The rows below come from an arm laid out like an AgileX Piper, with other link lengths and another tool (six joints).
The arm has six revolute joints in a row. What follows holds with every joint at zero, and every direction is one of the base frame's. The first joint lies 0.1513 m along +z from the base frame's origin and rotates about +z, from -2.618 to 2.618 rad. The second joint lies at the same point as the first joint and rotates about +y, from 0 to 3.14 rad. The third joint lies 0.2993 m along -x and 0.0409 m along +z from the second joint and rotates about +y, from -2.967 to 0 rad. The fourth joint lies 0.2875 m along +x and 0.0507 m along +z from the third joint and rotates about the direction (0.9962, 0, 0.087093), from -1.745 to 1.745 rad. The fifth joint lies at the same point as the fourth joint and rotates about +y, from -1.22 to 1.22 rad. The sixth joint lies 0.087 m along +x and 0.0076 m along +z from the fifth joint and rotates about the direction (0.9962, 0, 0.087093), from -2.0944 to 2.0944 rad. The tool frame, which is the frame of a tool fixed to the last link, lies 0.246 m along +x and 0.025 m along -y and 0.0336 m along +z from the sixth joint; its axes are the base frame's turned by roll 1.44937, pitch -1.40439 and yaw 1.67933 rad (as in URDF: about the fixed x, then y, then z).
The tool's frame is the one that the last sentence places.
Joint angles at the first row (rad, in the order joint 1, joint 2, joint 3, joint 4, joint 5, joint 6):
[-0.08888, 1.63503, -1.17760, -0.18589, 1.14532, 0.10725]
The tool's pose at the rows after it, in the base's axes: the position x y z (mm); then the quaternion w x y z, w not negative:
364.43 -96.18 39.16 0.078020 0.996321 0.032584 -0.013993
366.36 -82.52 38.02 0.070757 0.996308 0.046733 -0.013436
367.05 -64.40 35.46 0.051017 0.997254 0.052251 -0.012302
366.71 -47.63 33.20 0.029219 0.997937 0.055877 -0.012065
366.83 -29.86 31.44 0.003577 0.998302 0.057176 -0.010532
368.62 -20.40 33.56 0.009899 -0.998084 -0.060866 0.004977
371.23 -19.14 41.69 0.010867 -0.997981 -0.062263 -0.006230
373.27 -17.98 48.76 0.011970 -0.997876 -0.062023 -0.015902
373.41 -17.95 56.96 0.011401 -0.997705 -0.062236 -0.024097
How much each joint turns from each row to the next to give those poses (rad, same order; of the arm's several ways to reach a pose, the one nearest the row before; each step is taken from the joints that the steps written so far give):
[0.03126, 0.00000, 0.00001, 0.02212, 0.00588, -0.00659]
[0.02373, 0.00000, -0.00001, 0.01654, 0.00077, -0.01057]
[0.01401, -0.00001, 0.00000, 0.04326, 0.00001, -0.01229]
[0.00621, 0.00002, 0.00000, 0.04778, 0.00157, -0.01791]
[0.00166, 0.00000, -0.00002, 0.05619, 0.00002, -0.02072]
[0.00000, -0.00716, 0.00000, 0.03072, -0.00177, -0.01821]
[0.00002, -0.02211, 0.00002, 0.00410, -0.00002, -0.00398]
[-0.00001, -0.01910, -0.00003, 0.00391, 0.00002, -0.00062]
[-0.00002, -0.02275, 0.00001, 0.00000, 0.00631, -0.00001]

